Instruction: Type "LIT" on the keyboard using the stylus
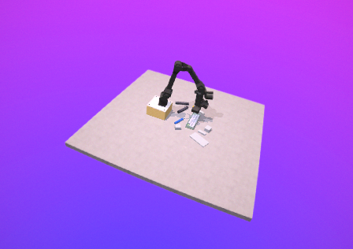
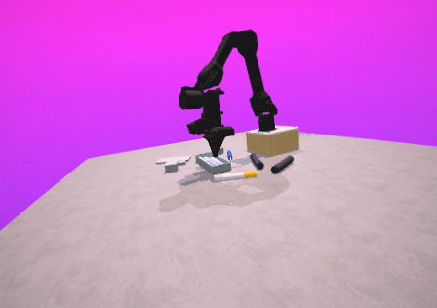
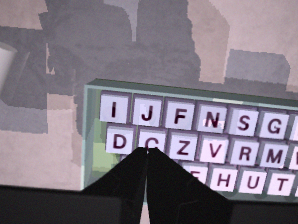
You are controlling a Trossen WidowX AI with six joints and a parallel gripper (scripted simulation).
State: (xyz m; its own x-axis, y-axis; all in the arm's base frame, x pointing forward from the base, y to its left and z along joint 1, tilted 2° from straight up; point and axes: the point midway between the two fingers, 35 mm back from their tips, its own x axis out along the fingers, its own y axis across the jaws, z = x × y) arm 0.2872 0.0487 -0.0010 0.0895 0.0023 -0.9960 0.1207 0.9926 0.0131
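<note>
Now: the stylus 11 cm behind my gripper tip, 8 cm to the right of it and 4 cm below it. Also, from my gripper tip: grey stylus tip (9 cm behind, 5 cm to the right, 4 cm below).
</note>
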